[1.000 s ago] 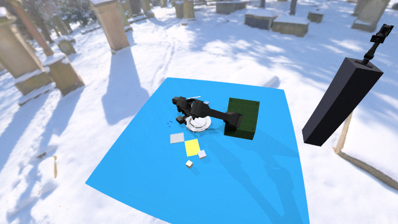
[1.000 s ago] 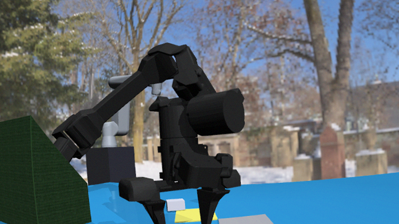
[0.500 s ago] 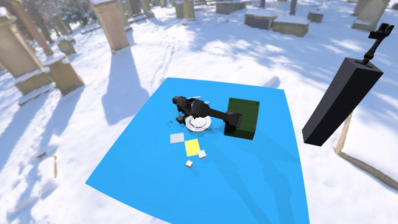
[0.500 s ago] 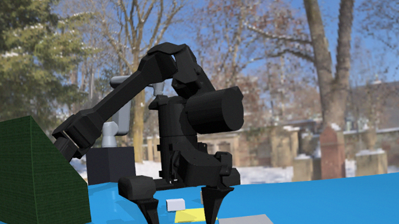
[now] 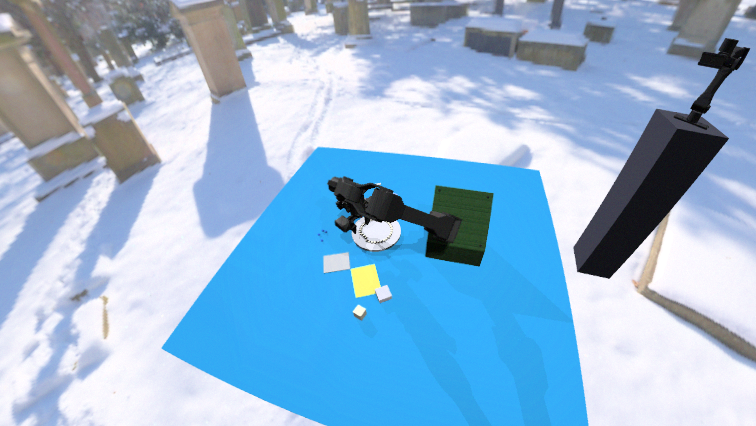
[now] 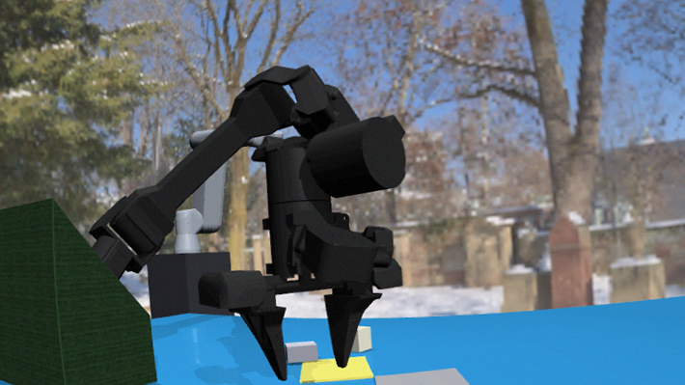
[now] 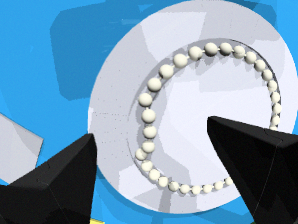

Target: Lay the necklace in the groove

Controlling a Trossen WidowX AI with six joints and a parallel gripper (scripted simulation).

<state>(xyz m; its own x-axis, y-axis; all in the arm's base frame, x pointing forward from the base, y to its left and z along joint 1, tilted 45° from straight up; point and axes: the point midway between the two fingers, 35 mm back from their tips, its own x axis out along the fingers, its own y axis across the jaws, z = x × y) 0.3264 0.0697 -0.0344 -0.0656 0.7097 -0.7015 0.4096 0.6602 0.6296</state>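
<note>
Now: gripper tip 5 cm past the round white bead board, 4 cm to the left of it and 4 cm above it. From my gripper tip the other things lie so: yellow tile 9 cm behind, 19 cm to the left, 5 cm below; red object 6 cm ahead, 15 cm to the right, 4 cm below; grey tile 4 cm ahead, 15 cm to the left, 5 cm below.
</note>
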